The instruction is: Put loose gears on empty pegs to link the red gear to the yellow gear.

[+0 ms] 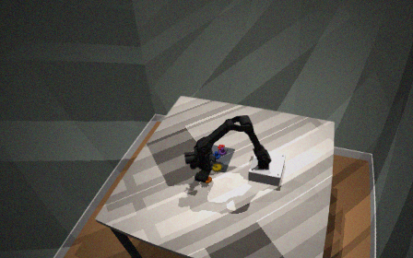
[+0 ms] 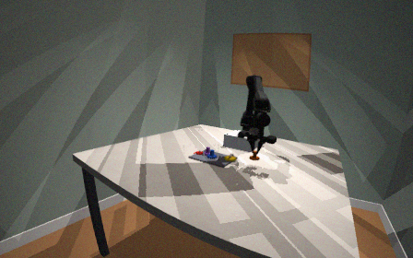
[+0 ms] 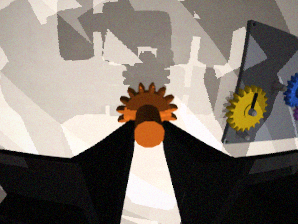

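My gripper tip is now 20 mm past the blue gear, 230 mm to the left of it and 50 mm above it. Also, from my gripper tip: orange gear 10 mm below; red gear 30 mm behind, 310 mm to the right, 60 mm below; purple gear 50 mm behind, 270 mm to the right, 50 mm below.
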